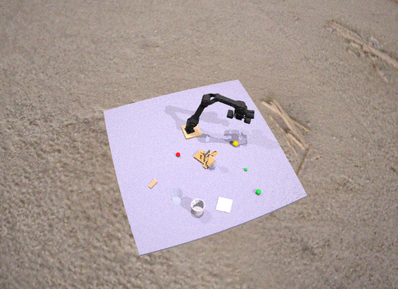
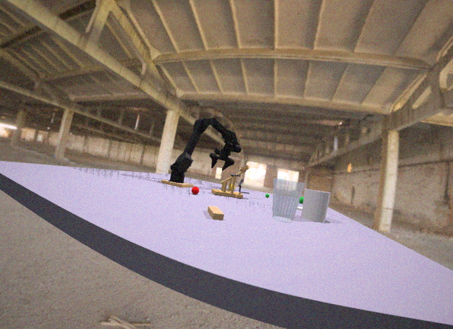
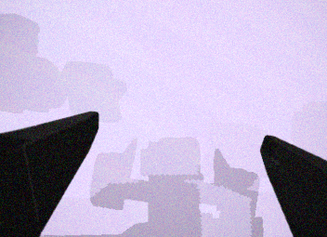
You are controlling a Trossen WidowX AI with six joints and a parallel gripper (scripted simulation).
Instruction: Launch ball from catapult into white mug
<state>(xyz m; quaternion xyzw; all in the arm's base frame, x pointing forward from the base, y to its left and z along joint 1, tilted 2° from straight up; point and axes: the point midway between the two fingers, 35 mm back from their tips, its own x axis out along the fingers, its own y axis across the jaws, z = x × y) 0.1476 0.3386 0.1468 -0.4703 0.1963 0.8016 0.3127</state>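
The wooden catapult is 360 mm to the right of my gripper tip, 190 mm ahead of it and 50 mm below it. The rest, counted from my gripper tip: white square pad: 540 mm ahead, 420 mm to the right, 120 mm below; then red ball: 530 mm to the right, 110 mm below, 40 mm ahead; then yellow ball: 130 mm ahead, 100 mm below, 90 mm to the right.
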